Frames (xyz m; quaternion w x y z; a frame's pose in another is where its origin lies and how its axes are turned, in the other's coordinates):
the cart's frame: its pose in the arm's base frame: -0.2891 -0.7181 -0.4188 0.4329 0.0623 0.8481 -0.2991
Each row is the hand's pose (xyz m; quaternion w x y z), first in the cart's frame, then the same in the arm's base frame.
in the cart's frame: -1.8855 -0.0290 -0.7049 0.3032 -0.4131 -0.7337 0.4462
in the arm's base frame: 0.3732 -0.0570 1.3637 0.9127 -0.0010 0.0353 0.4071
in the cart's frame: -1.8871 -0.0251 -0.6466 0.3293 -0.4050 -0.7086 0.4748
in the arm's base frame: 0.4162 -0.0863 1.3371 0.9107 0.0359 0.0641 0.4064
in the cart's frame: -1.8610 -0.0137 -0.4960 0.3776 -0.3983 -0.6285 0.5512
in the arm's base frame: 0.5092 -0.1656 1.2446 0.8861 0.1306 0.1330 0.4243
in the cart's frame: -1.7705 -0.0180 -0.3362 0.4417 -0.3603 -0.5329 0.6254
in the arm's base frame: 0.5632 -0.2727 1.1054 0.8527 0.2426 0.2127 0.4110
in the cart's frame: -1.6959 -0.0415 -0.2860 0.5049 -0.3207 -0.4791 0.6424
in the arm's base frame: 0.5435 -0.3314 1.0361 0.8370 0.2941 0.2767 0.3692
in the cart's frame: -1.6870 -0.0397 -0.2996 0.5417 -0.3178 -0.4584 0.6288
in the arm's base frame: 0.5292 -0.3236 1.0345 0.8312 0.2924 0.3169 0.3512
